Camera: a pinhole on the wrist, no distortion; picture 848 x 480 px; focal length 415.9 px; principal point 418.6 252.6 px. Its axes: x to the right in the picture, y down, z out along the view. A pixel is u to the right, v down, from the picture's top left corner.
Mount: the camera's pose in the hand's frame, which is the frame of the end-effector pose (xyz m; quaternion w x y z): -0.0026 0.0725 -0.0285 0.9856 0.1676 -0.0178 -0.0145
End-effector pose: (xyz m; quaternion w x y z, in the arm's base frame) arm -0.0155 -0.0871 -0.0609 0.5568 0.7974 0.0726 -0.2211
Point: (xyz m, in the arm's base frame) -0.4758 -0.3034 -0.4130
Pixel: 278.9 47.2
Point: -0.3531 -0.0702 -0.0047
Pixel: outside the picture
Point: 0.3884 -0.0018 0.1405
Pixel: behind the camera
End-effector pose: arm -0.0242 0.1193 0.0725 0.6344 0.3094 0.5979 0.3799
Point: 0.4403 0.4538 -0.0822
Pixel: 751.4 335.3
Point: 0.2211 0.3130 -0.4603
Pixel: outside the picture
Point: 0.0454 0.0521 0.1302
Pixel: 138.9 141.0
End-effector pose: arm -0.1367 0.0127 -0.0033 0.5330 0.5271 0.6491 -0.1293
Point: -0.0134 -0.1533 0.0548
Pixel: 173.6 351.7
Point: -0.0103 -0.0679 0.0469
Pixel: 208.9 453.4
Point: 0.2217 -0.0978 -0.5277
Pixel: 796.7 384.5
